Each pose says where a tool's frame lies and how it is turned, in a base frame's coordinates. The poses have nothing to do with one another.
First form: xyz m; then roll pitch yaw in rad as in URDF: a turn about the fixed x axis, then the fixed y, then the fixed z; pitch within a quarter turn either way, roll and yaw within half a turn.
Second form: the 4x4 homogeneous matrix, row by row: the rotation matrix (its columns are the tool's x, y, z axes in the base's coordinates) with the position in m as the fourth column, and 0 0 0 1 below. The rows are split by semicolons. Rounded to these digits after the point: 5 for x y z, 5 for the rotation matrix.
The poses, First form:
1: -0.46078 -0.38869 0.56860 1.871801 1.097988 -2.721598
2: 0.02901 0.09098 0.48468 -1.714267 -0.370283 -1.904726
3: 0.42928 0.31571 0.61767 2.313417 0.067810 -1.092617
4: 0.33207 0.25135 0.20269 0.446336 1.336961 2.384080
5: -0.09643 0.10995 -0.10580 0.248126 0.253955 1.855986
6: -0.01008 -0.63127 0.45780 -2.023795 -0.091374 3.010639
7: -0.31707 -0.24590 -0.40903 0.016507 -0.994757 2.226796
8: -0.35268 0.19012 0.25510 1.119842 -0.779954 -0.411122
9: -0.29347 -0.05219 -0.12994 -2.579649 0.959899 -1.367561
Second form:
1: -0.41581 -0.89726 -0.14841 -0.46078; -0.18569 -0.07599 0.97967 -0.38869; -0.89029 0.43491 -0.13501 0.56860; 0 0 0 1
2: -0.30554 -0.25247 0.91810 0.02901; -0.88073 -0.29151 -0.37327 0.09098; 0.36188 -0.92265 -0.13329 0.48468; 0 0 0 1
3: 0.45911 -0.57740 -0.67515 0.42928; -0.88579 -0.35549 -0.29832 0.31571; -0.06776 0.73501 -0.67467 0.61767; 0 0 0 1
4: -0.16835 -0.92489 -0.34093 0.33207; 0.15921 -0.36684 0.91656 0.25135; -0.97278 0.10002 0.20901 0.20269; 0 0 0 1
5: -0.27232 -0.94758 0.16715 -0.09643; 0.92883 -0.21352 0.30280 0.10995; -0.25123 0.23771 0.93828 -0.10580; 0 0 0 1
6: -0.98730 -0.02419 -0.15700 -0.01008; 0.13003 0.44463 -0.88623 -0.63127; 0.09125 -0.89539 -0.43584 0.45780; 0 0 0 1
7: -0.33224 -0.78389 0.52453 -0.31707; 0.43165 -0.62084 -0.65440 -0.24590; 0.83863 0.00899 0.54463 -0.40903; 0 0 0 1
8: 0.65170 -0.40603 -0.64064 -0.35268; -0.28412 0.65246 -0.70255 0.19012; 0.70325 0.63987 0.30985 0.25510; 0 0 0 1
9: 0.11578 -0.91690 0.38196 -0.29347; -0.56180 0.25668 0.78645 -0.05219; -0.81913 -0.30563 -0.48539 -0.12994; 0 0 0 1
